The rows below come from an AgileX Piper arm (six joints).
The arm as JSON. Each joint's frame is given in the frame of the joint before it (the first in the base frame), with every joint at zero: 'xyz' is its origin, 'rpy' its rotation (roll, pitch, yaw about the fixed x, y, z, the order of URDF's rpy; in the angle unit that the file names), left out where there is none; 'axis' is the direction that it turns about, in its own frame. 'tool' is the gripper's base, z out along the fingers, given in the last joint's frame.
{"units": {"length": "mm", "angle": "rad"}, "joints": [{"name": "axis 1", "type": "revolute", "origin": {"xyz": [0.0, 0.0, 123.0], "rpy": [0.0, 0.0, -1.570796]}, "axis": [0.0, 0.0, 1.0]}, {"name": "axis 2", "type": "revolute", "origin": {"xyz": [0.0, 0.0, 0.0], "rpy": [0.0, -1.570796, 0.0]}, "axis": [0.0, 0.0, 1.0]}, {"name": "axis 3", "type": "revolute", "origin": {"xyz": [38.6, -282.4, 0.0], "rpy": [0.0, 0.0, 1.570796]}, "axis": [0.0, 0.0, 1.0]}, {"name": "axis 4", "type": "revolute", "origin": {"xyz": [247.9, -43.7, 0.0], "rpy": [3.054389, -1.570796, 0.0]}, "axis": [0.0, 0.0, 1.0]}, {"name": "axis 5", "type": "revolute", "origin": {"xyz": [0.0, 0.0, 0.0], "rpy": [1.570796, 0.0, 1.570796]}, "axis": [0.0, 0.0, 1.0]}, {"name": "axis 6", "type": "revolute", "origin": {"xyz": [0.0, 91.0, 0.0], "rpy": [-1.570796, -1.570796, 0.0]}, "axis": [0.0, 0.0, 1.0]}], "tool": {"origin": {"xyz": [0.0, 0.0, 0.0], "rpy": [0.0, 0.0, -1.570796]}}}
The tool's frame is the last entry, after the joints.
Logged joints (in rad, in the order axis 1, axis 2, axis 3, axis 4, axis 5, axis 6), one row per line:
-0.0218 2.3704 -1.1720 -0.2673 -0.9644 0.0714
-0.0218 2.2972 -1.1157 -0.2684 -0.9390 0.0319
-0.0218 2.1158 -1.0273 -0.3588 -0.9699 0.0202
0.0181 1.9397 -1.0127 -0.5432 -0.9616 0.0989
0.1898 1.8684 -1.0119 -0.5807 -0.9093 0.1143
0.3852 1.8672 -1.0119 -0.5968 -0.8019 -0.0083
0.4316 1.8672 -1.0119 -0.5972 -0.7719 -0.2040
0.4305 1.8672 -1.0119 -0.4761 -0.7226 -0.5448
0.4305 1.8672 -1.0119 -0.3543 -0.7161 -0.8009
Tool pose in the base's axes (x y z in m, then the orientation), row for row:
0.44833 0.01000 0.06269 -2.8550 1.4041 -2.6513
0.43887 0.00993 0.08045 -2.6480 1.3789 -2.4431
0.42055 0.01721 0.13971 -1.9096 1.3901 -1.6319
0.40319 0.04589 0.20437 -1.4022 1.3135 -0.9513
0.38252 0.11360 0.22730 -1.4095 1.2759 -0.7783
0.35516 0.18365 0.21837 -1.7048 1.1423 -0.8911
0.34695 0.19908 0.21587 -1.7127 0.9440 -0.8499
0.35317 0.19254 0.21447 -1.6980 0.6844 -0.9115
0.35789 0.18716 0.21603 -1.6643 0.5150 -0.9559
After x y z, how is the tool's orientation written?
As angles about the fixed x, y, z axes (roll, pitch, yaw), in radians.
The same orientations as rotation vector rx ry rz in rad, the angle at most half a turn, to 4 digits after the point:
-0.2137 1.7187 0.1123
-0.2505 1.7220 0.0773
-0.3585 1.5912 0.0783
-0.5320 1.4348 0.1615
-0.6858 1.3682 0.2767
-0.9407 1.3362 0.2894
-1.1034 1.2353 0.1628
-1.2112 1.1503 -0.1077
-1.2558 1.0866 -0.2988

